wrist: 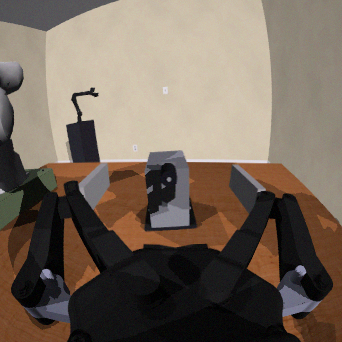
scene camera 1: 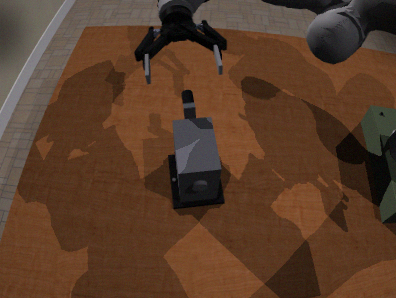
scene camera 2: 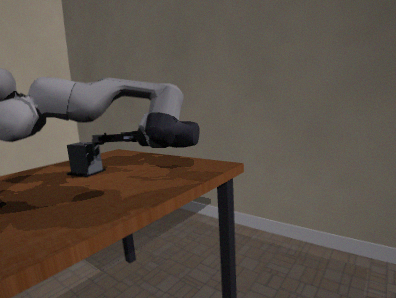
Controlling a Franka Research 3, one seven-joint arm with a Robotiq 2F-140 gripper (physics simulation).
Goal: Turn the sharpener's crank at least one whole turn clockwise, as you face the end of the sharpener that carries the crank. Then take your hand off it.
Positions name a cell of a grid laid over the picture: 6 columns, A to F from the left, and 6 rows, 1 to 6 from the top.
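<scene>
My gripper (scene camera 1: C2) is in sight, and in the wrist view I find my gripper (wrist: C4) too. There is also a sharpener (scene camera 1: C4); I see the same sharpener (wrist: D4) in the wrist view, and scene camera 2 shows me the sharpener (scene camera 2: B4) as well.
</scene>
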